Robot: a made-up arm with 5 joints.
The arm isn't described. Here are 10 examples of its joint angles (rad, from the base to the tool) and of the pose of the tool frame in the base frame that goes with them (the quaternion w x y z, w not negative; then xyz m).
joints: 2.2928 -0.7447 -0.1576 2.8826 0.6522
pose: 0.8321 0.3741 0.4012 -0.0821 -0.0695 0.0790 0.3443
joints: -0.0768 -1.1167 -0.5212 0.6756 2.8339
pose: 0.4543 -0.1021 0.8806 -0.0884 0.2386 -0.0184 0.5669
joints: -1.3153 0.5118 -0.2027 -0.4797 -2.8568
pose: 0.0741 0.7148 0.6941 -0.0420 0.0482 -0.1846 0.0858
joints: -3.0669 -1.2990 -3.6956 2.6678 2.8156
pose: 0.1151 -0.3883 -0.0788 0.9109 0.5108 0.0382 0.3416
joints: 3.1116 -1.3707 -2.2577 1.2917 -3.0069
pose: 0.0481 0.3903 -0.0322 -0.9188 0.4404 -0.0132 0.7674
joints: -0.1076 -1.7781 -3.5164 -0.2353 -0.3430
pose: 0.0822 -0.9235 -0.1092 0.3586 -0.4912 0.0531 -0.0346
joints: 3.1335 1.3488 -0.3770 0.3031 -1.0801
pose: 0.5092 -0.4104 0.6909 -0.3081 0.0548 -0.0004 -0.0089
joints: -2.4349 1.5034 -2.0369 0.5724 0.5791
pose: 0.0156 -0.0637 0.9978 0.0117 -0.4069 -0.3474 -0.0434
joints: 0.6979 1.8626 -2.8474 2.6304 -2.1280
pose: 0.4806 -0.1069 -0.6717 0.5535 0.3594 0.3014 0.0301
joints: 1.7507 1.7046 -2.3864 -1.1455 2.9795
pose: 0.5548 -0.4991 0.3521 0.5648 -0.1005 0.5528 0.0949
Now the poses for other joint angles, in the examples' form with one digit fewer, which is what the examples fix.
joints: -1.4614 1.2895 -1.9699 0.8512 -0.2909
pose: 0.066 -0.831 0.550 0.055 0.061 -0.557 0.040
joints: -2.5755 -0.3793 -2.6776 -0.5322 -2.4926
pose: 0.557 -0.222 0.009 -0.801 0.149 0.095 0.945
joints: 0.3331 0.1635 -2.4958 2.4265 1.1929
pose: 0.033 0.908 -0.416 -0.034 0.310 0.107 0.762
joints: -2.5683 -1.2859 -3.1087 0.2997 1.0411
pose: 0.614 0.106 0.446 0.642 0.553 0.357 0.456
